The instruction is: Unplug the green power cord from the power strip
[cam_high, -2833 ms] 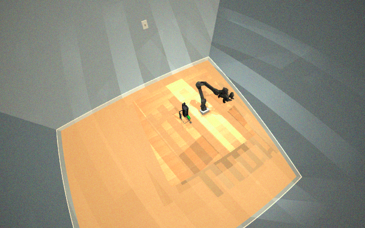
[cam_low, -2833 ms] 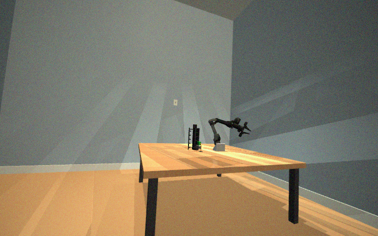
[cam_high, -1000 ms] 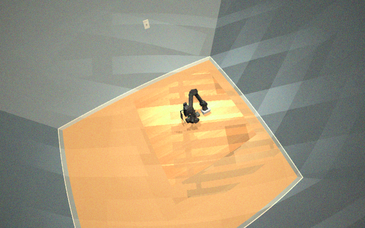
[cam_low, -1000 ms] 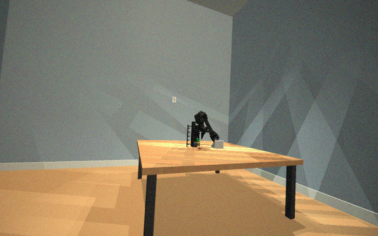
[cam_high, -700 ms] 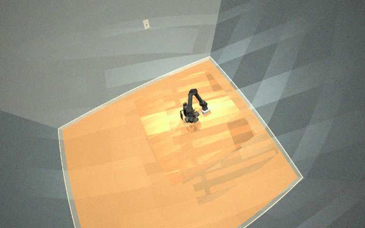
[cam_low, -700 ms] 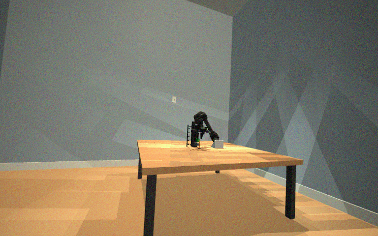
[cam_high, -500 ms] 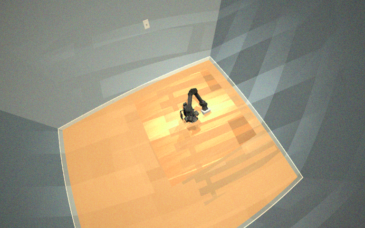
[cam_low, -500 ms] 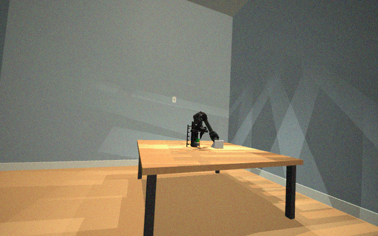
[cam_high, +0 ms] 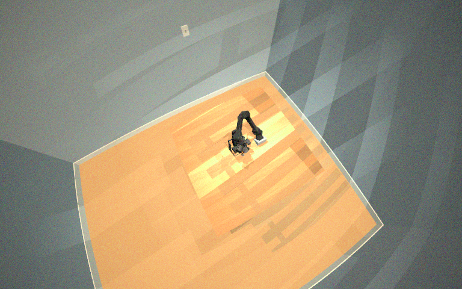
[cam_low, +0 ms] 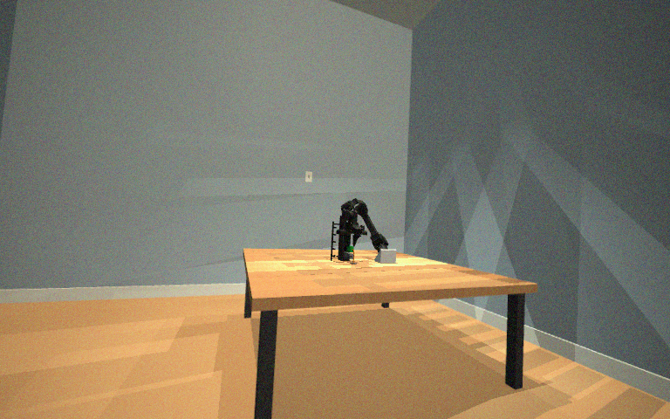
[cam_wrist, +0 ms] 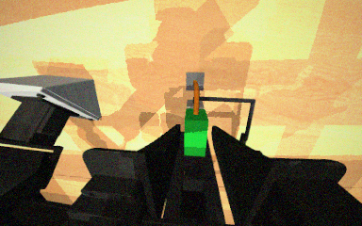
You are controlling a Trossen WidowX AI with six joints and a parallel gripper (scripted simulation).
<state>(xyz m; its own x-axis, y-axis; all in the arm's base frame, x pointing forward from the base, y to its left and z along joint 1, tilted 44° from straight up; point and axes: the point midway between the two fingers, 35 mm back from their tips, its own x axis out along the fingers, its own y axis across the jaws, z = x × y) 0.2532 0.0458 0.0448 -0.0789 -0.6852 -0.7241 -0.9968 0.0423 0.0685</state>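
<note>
The green plug is 30 mm to the right of my gripper tip and 10 mm below it.
</note>
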